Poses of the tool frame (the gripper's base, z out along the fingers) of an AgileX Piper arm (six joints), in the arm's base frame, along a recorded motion.
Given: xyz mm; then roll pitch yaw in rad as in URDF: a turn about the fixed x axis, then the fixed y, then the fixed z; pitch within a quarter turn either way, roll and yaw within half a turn.
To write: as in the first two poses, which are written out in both.
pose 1, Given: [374.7 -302.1 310.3 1.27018 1.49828 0.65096]
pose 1, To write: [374.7 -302.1 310.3 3.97 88.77 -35.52]
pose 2, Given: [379.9 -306.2 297.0 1.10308 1.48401 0.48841]
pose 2, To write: [379.9 -306.2 297.0 4.44 87.76 -35.30]
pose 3, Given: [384.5 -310.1 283.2 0.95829 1.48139 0.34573]
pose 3, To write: [384.5 -310.1 283.2 4.20 87.06 -35.20]
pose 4, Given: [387.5 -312.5 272.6 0.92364 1.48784 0.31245]
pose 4, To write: [387.5 -312.5 272.6 3.80 87.14 -35.11]
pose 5, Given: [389.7 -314.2 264.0 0.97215 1.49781 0.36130]
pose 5, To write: [389.7 -314.2 264.0 3.46 87.64 -35.07]
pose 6, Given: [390.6 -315.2 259.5 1.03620 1.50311 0.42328]
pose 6, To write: [390.6 -315.2 259.5 3.34 88.03 -35.18]
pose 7, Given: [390.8 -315.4 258.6 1.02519 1.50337 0.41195]
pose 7, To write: [390.8 -315.4 258.6 3.30 88.00 -35.19]
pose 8, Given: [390.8 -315.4 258.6 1.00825 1.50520 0.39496]
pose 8, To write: [390.8 -315.4 258.6 3.18 88.00 -35.19]
